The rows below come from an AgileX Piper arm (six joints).
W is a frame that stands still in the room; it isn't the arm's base.
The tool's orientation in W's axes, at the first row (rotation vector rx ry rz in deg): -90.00, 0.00, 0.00
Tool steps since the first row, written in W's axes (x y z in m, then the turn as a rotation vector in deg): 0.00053, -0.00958, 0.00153, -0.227, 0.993, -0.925; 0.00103, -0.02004, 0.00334, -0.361, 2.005, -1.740; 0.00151, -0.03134, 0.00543, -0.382, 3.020, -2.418; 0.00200, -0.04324, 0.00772, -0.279, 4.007, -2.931; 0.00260, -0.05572, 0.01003, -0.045, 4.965, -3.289
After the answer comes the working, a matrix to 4 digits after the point.
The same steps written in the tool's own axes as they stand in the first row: 0.00053, -0.00153, -0.00958, -0.227, 0.925, 0.993; 0.00103, -0.00334, -0.02004, -0.361, 1.740, 2.005; 0.00151, -0.00543, -0.03134, -0.382, 2.418, 3.020; 0.00200, -0.00772, -0.04324, -0.279, 2.931, 4.007; 0.00260, -0.01003, -0.05572, -0.045, 3.289, 4.965
The tool's axes in the first row as the columns of a matrix, in W's axes (rounded; the answer above uses it unrounded):
1.0000, 0.0000, 0.0000
0.0000, 0.0000, 1.0000
0.0000, -1.0000, 0.0000

